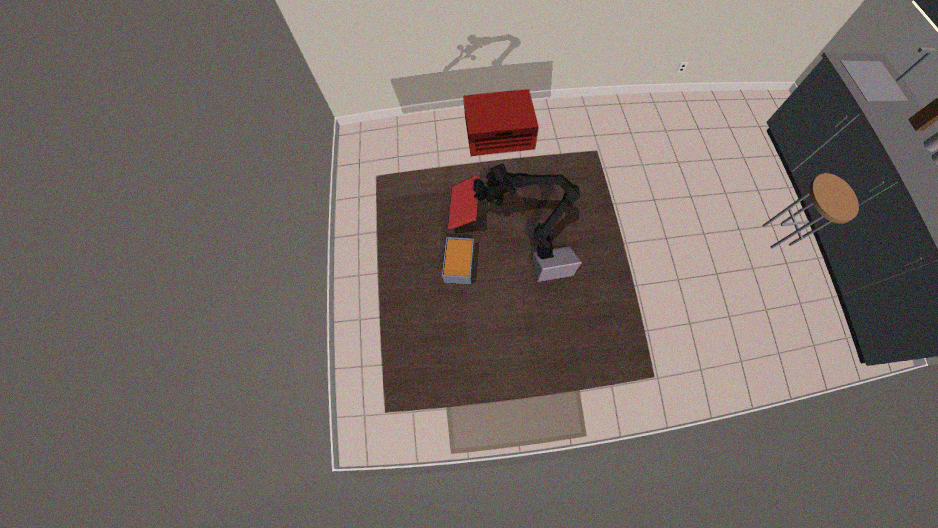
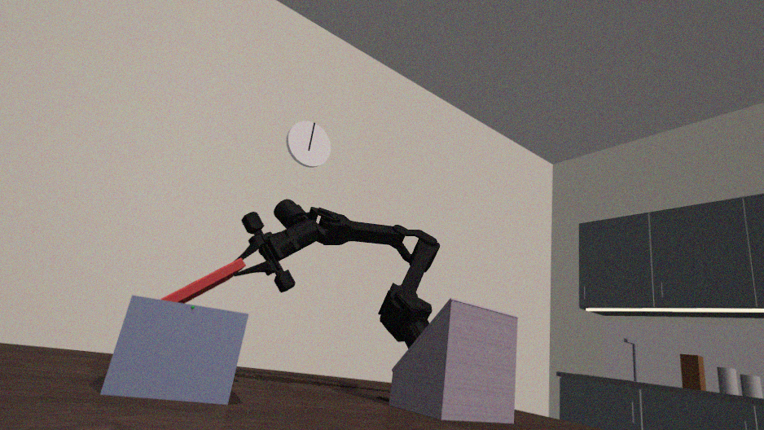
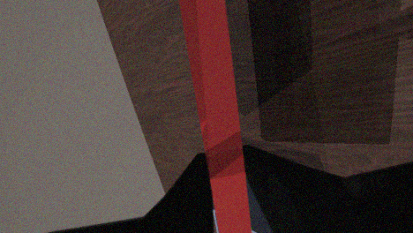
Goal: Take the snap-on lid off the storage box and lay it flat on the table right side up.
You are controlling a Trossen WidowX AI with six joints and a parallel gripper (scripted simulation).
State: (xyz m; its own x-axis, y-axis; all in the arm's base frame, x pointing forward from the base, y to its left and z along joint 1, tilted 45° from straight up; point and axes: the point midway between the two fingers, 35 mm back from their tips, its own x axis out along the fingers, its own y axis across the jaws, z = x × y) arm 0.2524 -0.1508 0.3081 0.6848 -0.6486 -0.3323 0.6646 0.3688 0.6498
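Right now the red lid is 60 mm ahead of my gripper tip, 20 mm to the right of it and 50 mm below it. From my gripper tip the other things lie so: blue-grey storage box 140 mm ahead, 240 mm to the left, 150 mm below.
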